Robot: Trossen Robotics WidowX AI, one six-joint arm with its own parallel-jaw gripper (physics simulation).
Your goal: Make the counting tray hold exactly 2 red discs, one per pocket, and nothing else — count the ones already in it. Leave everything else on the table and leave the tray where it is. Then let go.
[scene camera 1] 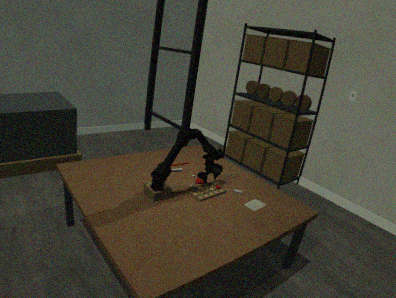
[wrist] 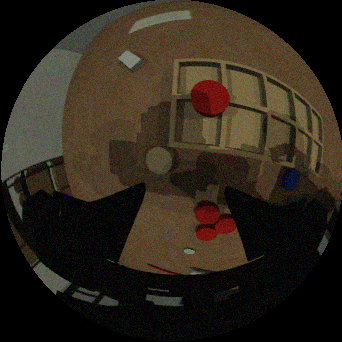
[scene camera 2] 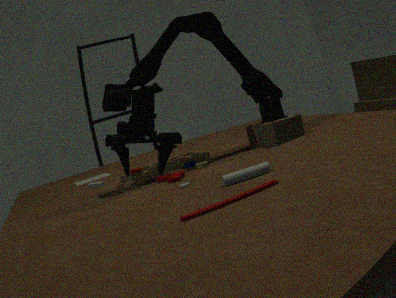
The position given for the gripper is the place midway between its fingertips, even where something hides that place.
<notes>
The gripper [scene camera 2: 144,175] is open and holds nothing. Also in view: a wooden counting tray [wrist: 266,119].
The gripper is seen too in the wrist view [wrist: 185,188].
</notes>
